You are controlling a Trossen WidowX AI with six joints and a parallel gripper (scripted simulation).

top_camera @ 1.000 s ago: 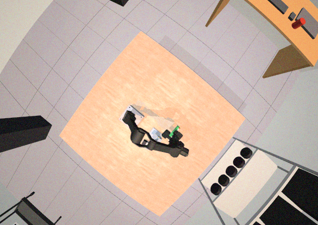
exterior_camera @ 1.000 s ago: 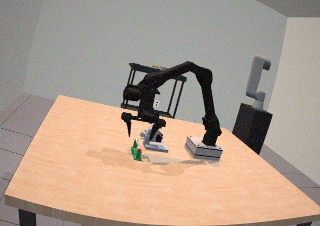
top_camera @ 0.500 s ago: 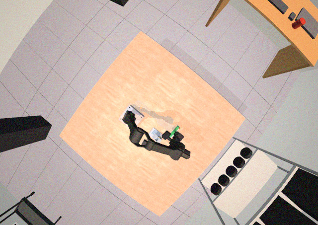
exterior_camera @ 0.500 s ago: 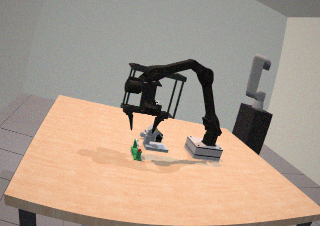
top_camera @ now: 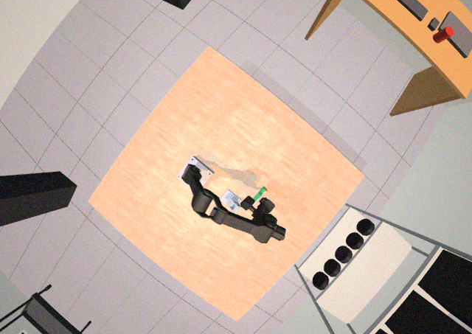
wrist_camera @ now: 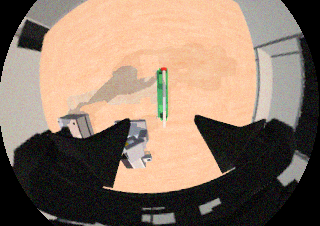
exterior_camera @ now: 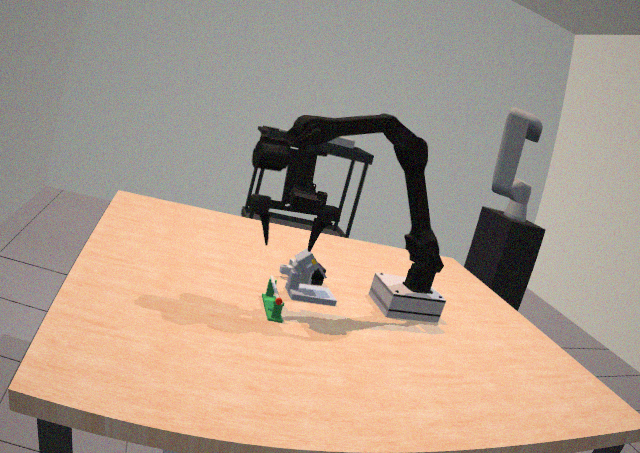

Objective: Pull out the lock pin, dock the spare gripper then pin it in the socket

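My gripper tip is now 12 cm past the spare gripper, 20 cm to the left of it and 11 cm above it. The rest, counted from my gripper tip: grey mount (9 cm behind, 8 cm to the right, 8 cm below); green cradle (1 cm ahead, 2 cm to the left, 11 cm below).
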